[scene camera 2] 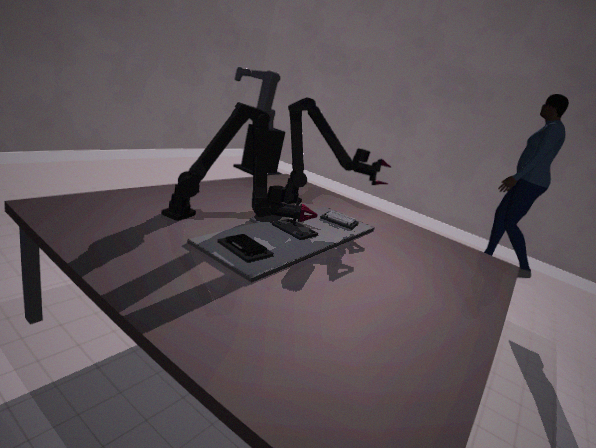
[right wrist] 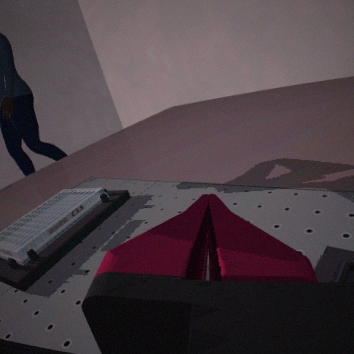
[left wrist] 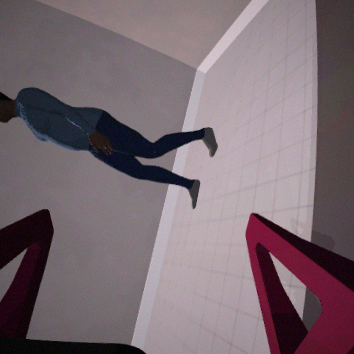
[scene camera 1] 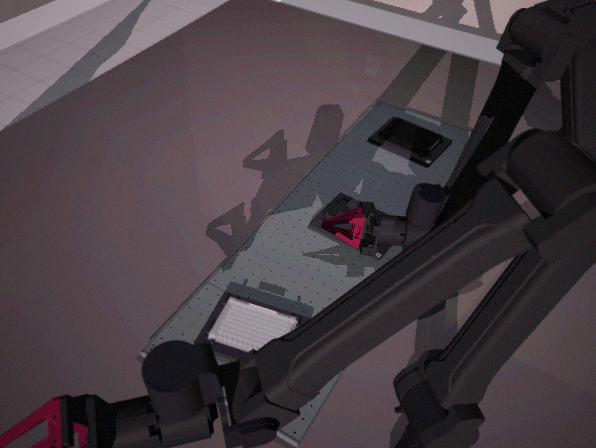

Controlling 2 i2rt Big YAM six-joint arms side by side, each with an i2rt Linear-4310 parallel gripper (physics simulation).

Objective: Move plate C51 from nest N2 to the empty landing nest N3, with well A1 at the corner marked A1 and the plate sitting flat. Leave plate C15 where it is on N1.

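A white plate (scene camera 1: 252, 325) (scene camera 2: 339, 218) (right wrist: 55, 220), its label seeming to read C15, sits on a dark nest (right wrist: 60, 252) at one end of the board. A black plate (scene camera 1: 410, 136) (scene camera 2: 245, 246) sits on a nest at the other end; its label is not readable. The middle nest (scene camera 1: 341, 201) (scene camera 2: 304, 231) (right wrist: 330, 262) shows no plate, though the right gripper partly covers it. My right gripper (scene camera 1: 324, 226) (scene camera 2: 316, 215) (right wrist: 208, 205) is shut with its fingertips together, empty, low over the middle nest. My left gripper (scene camera 2: 387, 173) (left wrist: 150, 222) is open and empty, raised away from the board.
The perforated grey board (scene camera 1: 280, 240) (scene camera 2: 300, 250) (right wrist: 280, 210) carries the three nests on the brown table (scene camera 1: 125, 200) (scene camera 2: 400, 340). The arm links cross over the board's near side in scene camera 1. A person (scene camera 2: 537, 150) (left wrist: 125, 135) (right wrist: 20, 105) stands beyond the table.
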